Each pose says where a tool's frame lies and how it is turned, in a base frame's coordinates. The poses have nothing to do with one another.
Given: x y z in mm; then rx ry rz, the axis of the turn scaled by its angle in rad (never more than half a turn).
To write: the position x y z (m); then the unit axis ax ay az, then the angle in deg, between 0 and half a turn. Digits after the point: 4 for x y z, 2 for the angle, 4 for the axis.
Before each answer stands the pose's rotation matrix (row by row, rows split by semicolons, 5 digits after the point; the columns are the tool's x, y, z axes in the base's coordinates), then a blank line. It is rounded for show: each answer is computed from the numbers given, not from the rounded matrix.
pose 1, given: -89.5 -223.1 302.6 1.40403 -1.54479 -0.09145
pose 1, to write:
0.17959 -0.70504 -0.68605; -0.78106 0.32179 -0.53516; 0.59807 0.63195 -0.49290

-0.0895 -0.2231 0.3026 0.6719 -0.7393 -0.0438 119.72
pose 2, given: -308.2 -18.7 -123.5 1.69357 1.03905 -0.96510
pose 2, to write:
0.34232 0.92643 -0.15669; 0.22454 -0.24260 -0.94378; -0.91236 0.28789 -0.29107

-0.3082 -0.0187 -0.1235 0.7667 0.4704 -0.4369 126.56
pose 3, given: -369.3 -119.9 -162.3 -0.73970 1.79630 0.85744
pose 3, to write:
-0.33990 -0.79305 0.50550; -0.10569 0.56631 0.81739; -0.93450 0.22441 -0.27631

-0.3693 -0.1199 -0.1623 -0.3483 0.8459 0.4038 121.66
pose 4, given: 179.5 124.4 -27.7 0.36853 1.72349 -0.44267
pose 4, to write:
-0.19275 0.47550 0.85834; 0.00302 0.87502 -0.48407; -0.98124 -0.09072 -0.17010

0.1795 0.1244 -0.0277 0.2028 0.9484 -0.2436 104.12
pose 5, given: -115.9 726.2 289.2 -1.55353 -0.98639 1.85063
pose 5, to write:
-0.20218 0.05935 -0.97755; 0.77844 -0.59595 -0.19718; -0.59427 -0.80083 0.07429

-0.1159 0.7262 0.2892 -0.5953 -0.3780 0.7091 149.53
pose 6, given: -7.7 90.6 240.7 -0.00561 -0.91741 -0.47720
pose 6, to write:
0.51130 0.39893 -0.76120; -0.39423 0.89592 0.20473; 0.76365 0.19541 0.61536

-0.0077 0.0906 0.2407 -0.0054 -0.8871 -0.4615 59.25
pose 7, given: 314.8 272.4 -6.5 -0.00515 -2.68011 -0.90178
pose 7, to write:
-0.95115 0.10182 -0.29145; -0.09508 0.80156 0.59030; 0.29372 0.58918 -0.75273

0.3148 0.2724 -0.0065 -0.0018 -0.9478 -0.3189 162.02
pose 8, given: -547.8 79.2 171.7 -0.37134 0.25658 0.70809
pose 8, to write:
0.73267 -0.67267 0.10355; 0.58286 0.69870 0.41484; -0.35140 -0.24359 0.90398

-0.5478 0.0792 0.1717 -0.4422 0.3056 0.8433 48.11
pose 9, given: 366.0 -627.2 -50.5 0.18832 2.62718 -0.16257
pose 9, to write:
-0.86675 0.16298 0.47136; 0.10362 0.98332 -0.14945; -0.48786 -0.08069 -0.86918

0.3660 -0.6272 -0.0505 0.0714 0.9955 -0.0616 151.20
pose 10, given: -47.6 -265.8 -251.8 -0.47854 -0.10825 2.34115
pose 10, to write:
-0.66265 -0.65117 -0.36996; 0.68253 -0.72842 0.05959; -0.30829 -0.21302 0.92713

-0.0476 -0.2658 -0.2518 -0.2001 -0.0453 0.9787 137.05
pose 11, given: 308.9 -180.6 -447.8 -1.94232 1.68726 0.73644
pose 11, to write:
0.10388 -0.99002 -0.09524; -0.74300 -0.14090 0.65429; -0.66118 0.00280 -0.75023

0.3089 -0.1806 -0.4478 -0.7258 0.6305 0.2752 153.33
